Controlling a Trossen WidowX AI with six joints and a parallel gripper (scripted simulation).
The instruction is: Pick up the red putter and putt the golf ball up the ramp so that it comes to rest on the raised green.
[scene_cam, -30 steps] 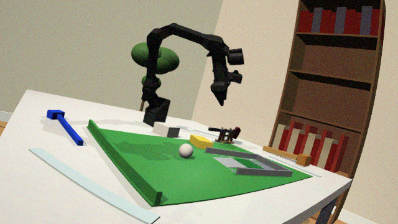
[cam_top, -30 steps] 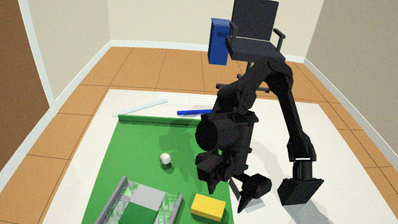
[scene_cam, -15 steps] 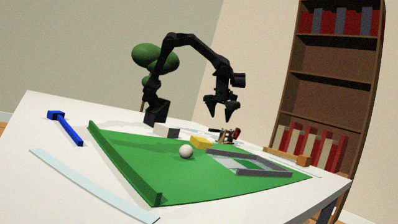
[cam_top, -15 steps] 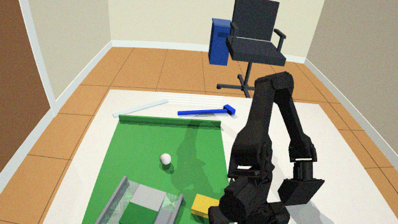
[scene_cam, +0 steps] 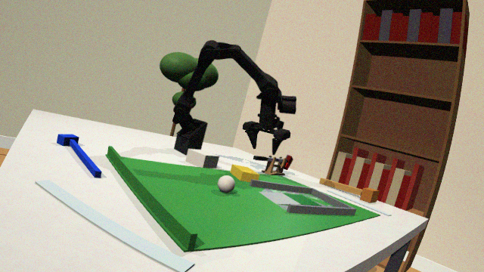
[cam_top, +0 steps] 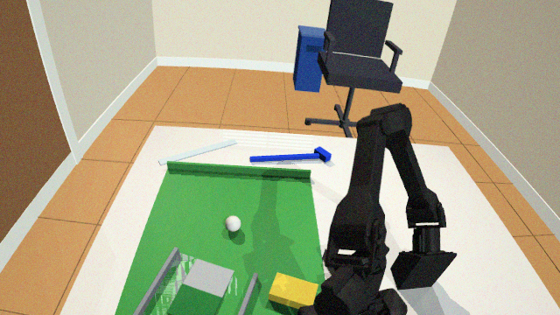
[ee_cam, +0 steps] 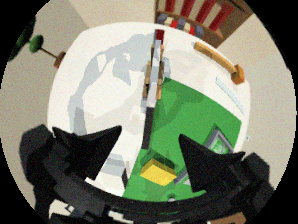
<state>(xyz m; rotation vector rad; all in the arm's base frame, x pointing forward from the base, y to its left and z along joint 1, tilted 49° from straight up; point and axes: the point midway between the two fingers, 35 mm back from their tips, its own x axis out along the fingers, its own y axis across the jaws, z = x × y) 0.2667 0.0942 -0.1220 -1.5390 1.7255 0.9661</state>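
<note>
Now: gripper tip 22 cm to the left of the white block, 8 cm past it and 7 cm above it. The rest, counted from my gripper tip: small wooden stand (13 cm to the left, 6 cm below, 1 cm behind); red putter (11 cm to the left, 3 cm below, 2 cm behind); yellow block (16 cm to the right, 7 cm below, 6 cm ahead).
</note>
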